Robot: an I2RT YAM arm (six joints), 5 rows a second.
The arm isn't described. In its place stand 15 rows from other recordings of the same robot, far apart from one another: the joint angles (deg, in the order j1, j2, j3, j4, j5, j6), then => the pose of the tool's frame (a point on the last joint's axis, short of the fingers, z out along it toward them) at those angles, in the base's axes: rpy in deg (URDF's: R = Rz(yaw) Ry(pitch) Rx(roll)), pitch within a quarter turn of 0, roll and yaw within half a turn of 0; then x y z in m.
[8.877 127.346 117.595 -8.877 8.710 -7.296] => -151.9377, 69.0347, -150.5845, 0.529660, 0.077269, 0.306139
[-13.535 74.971 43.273 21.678 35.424 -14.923] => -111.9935, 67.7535, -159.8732, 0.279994, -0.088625, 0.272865
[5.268 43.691 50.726 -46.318 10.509 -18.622] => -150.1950, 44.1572, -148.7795, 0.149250, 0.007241, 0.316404
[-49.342 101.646 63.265 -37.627 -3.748 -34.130] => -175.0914, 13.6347, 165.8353, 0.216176, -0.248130, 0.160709
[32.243 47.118 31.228 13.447 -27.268 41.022] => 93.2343, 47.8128, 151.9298, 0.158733, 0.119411, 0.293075
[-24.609 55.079 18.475 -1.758 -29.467 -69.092] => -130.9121, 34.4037, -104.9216, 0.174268, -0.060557, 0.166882
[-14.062 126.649 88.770 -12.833 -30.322 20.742] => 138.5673, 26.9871, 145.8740, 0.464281, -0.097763, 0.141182
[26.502 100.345 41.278 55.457 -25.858 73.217] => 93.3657, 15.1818, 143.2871, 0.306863, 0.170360, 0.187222
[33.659 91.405 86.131 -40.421 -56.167 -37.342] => 172.9993, 66.3319, -89.0651, 0.267843, 0.213881, 0.347507
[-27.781 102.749 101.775 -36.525 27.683 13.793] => -170.9868, 56.9203, 129.4627, 0.353230, -0.204781, 0.362582
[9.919 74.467 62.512 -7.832 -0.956 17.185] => 140.0603, 63.8029, 147.9152, 0.299885, 0.053044, 0.338707
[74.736 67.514 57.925 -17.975 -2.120 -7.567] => -167.8248, 61.7667, -89.1126, 0.069216, 0.258642, 0.325075
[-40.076 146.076 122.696 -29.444 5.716 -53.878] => -145.9940, 16.9847, -162.8933, 0.421537, -0.359299, 0.131503
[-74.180 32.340 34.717 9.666 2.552 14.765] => 51.0901, 70.6185, -24.0765, 0.038386, -0.141288, 0.347696
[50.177 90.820 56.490 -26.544 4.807 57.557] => 156.8886, 18.8378, 167.4852, 0.202884, 0.238653, 0.193222
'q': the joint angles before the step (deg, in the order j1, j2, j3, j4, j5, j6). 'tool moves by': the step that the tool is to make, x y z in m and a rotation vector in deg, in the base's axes. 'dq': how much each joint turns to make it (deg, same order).
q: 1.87 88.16 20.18 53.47 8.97 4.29
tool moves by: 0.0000 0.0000 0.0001 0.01 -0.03 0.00
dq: 0.00 -0.02 0.00 0.01 0.00 0.01
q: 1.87 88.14 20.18 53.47 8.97 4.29
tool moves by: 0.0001 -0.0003 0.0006 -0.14 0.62 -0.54
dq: 0.01 -0.44 0.26 -1.33 0.56 0.02
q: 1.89 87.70 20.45 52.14 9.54 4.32
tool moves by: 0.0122 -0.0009 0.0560 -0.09 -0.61 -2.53
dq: 0.05 -10.17 9.14 -18.80 2.52 0.56
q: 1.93 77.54 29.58 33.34 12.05 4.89
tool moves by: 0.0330 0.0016 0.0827 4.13 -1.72 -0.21
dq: 0.00 -0.87 19.56 -19.39 -0.79 4.08
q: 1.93 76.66 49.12 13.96 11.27 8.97
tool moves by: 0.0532 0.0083 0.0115 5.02 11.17 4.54
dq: 0.48 12.14 18.00 -17.41 -5.63 3.82
